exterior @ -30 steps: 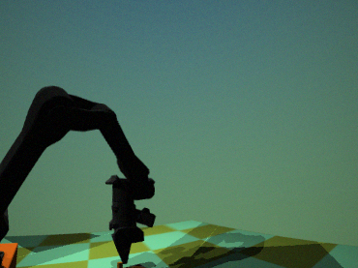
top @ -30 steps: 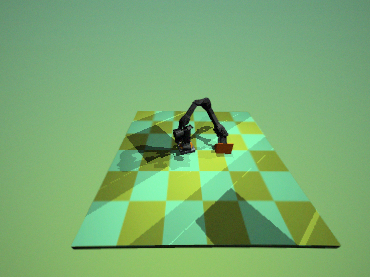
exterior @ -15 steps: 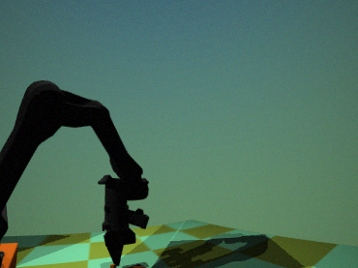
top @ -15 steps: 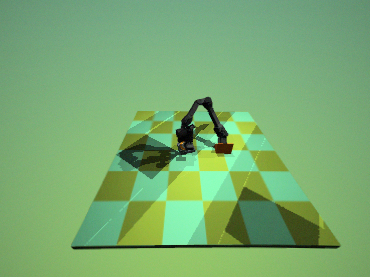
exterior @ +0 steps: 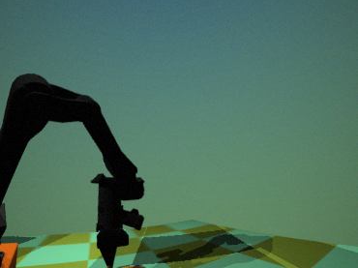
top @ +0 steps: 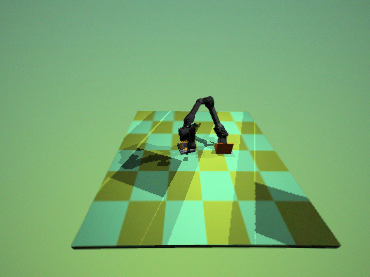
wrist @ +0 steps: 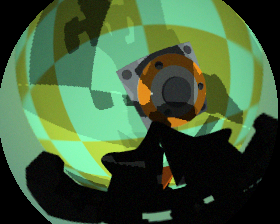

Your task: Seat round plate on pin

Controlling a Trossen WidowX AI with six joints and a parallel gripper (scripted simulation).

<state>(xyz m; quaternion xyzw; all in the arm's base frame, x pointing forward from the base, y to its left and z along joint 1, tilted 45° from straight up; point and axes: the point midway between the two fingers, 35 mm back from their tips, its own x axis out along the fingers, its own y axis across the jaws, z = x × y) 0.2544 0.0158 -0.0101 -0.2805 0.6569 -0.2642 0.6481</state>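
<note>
My gripper tip is 40 mm short of the grey square base, 30 mm to the left of it and 20 mm above it.
</note>
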